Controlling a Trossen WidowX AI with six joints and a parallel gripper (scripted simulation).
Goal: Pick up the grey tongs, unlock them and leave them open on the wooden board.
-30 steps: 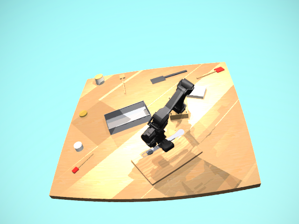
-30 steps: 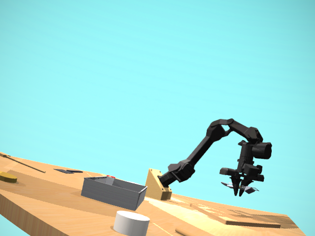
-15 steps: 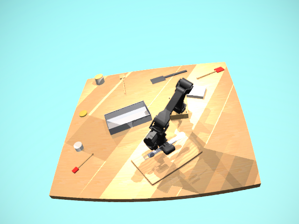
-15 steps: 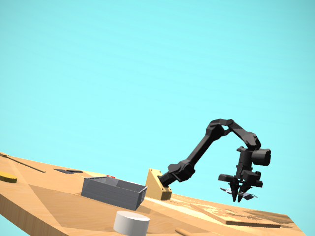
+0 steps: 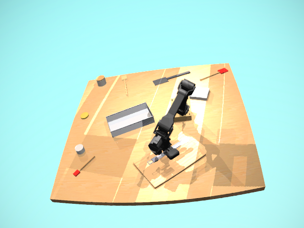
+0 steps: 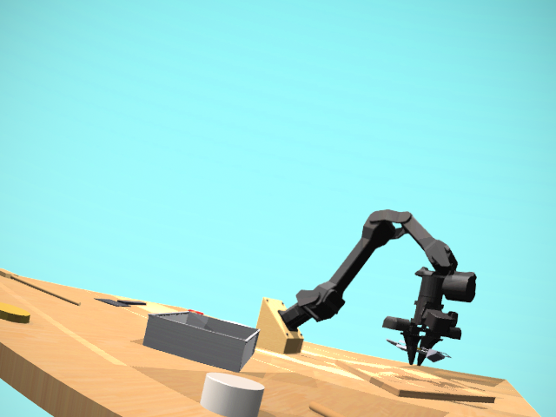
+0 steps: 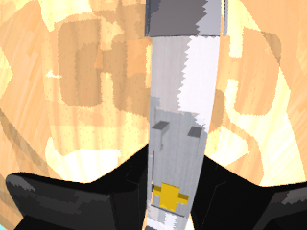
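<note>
The yellow lock piece is 4 cm above my gripper tip. Round my gripper tip: roasting tin 27 cm ahead, 37 cm to the right, 2 cm below; white cylinder 60 cm ahead, 13 cm to the right, 3 cm below; wooden board 1 cm behind, 1 cm to the right, 4 cm below.
</note>
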